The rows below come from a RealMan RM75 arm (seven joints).
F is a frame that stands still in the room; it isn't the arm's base.
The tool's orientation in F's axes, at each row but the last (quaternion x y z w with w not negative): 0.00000 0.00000 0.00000 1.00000; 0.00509 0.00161 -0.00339 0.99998; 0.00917 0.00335 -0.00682 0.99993; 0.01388 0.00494 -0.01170 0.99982; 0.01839 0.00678 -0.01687 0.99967; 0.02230 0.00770 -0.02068 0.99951
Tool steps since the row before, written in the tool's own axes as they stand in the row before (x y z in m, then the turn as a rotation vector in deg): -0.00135 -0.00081 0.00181 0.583 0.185 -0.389; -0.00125 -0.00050 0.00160 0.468 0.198 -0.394; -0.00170 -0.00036 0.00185 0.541 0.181 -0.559; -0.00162 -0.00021 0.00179 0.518 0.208 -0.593; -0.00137 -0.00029 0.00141 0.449 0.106 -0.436; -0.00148 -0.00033 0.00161 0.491 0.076 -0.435
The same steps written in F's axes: -0.00135 -0.00081 0.00181 0.583 0.185 -0.389; -0.00125 -0.00051 0.00160 0.468 0.199 -0.393; -0.00169 -0.00037 0.00185 0.540 0.184 -0.559; -0.00161 -0.00022 0.00180 0.517 0.212 -0.592; -0.00136 -0.00030 0.00142 0.447 0.107 -0.438; -0.00147 -0.00034 0.00162 0.487 0.075 -0.439
